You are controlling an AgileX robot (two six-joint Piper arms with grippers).
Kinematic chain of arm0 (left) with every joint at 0, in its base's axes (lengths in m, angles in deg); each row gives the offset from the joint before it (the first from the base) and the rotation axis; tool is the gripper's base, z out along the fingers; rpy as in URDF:
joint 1: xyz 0 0 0.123 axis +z
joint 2: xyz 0 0 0 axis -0.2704 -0.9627 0
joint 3: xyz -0.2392 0.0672 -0.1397 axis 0.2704 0.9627 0
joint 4: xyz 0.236 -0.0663 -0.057 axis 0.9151 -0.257 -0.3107
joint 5: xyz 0 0 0 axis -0.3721 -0.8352 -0.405
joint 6: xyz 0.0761 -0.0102 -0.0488 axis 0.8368 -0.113 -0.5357
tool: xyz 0 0 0 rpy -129.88 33.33 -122.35
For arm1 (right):
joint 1: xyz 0 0 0.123 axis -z
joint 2: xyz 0 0 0 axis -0.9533 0.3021 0
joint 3: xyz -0.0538 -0.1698 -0.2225 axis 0.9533 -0.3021 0
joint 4: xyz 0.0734 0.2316 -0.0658 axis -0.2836 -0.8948 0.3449
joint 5: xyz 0 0 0 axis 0.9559 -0.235 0.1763
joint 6: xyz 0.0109 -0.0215 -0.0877 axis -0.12 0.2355 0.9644
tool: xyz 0 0 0 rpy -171.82 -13 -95.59
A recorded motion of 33 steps. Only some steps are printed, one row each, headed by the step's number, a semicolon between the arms.
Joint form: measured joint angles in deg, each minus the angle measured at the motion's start. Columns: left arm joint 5, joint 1, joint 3, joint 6, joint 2, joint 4; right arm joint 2, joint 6, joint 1, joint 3, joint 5, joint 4.
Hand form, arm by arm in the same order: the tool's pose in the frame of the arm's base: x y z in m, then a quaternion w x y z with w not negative. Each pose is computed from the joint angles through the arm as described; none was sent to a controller.
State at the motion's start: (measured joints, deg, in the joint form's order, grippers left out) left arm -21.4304 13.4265 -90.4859 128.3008 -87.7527 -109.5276; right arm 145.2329 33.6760 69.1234 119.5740 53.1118 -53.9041
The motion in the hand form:
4: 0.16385 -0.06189 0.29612 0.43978 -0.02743 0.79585 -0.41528; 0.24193 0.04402 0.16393 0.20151 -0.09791 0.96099 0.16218
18: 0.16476 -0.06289 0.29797 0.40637 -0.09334 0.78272 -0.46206; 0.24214 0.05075 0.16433 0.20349 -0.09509 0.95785 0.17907
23: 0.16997 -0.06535 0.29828 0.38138 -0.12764 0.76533 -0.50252; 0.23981 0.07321 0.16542 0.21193 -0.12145 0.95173 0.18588
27: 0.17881 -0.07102 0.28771 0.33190 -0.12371 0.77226 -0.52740; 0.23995 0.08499 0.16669 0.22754 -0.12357 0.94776 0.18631
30: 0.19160 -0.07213 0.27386 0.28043 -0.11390 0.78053 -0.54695; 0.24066 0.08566 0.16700 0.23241 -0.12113 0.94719 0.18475
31: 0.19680 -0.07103 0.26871 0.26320 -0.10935 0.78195 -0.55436; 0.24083 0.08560 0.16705 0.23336 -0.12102 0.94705 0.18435
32: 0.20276 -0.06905 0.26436 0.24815 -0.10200 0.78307 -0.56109; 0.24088 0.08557 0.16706 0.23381 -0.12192 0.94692 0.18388
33: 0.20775 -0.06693 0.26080 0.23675 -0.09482 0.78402 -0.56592; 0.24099 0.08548 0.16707 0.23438 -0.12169 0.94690 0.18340
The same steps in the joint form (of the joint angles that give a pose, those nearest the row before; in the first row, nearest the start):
4: -0.22 0.00 0.00 -0.43 0.00 0.00; 0.03 1.56 0.00 0.00 -0.09 -1.59
18: -0.84 0.00 0.00 -8.14 -0.28 -2.72; 0.25 3.27 -1.07 0.00 -0.36 -5.19
23: -2.64 0.00 0.00 -9.32 -2.08 -8.07; 0.25 3.43 -6.65 0.00 1.96 -7.34
27: -7.83 0.21 -0.04 -8.90 -6.64 -9.17; 0.25 3.53 -9.82 0.00 4.90 -9.69
30: -14.79 2.18 -0.55 -7.21 -12.81 -8.94; 0.25 3.67 -10.08 0.00 5.65 -10.20
31: -17.65 3.29 -0.87 -6.24 -15.27 -8.71; 0.25 3.79 -10.08 0.00 5.76 -10.31
32: -20.62 4.58 -1.53 -5.10 -17.87 -8.15; 0.25 3.90 -10.08 0.00 5.80 -10.30
33: -23.01 5.67 -2.17 -4.08 -20.02 -7.50; 0.25 3.91 -10.08 0.00 5.89 -10.31

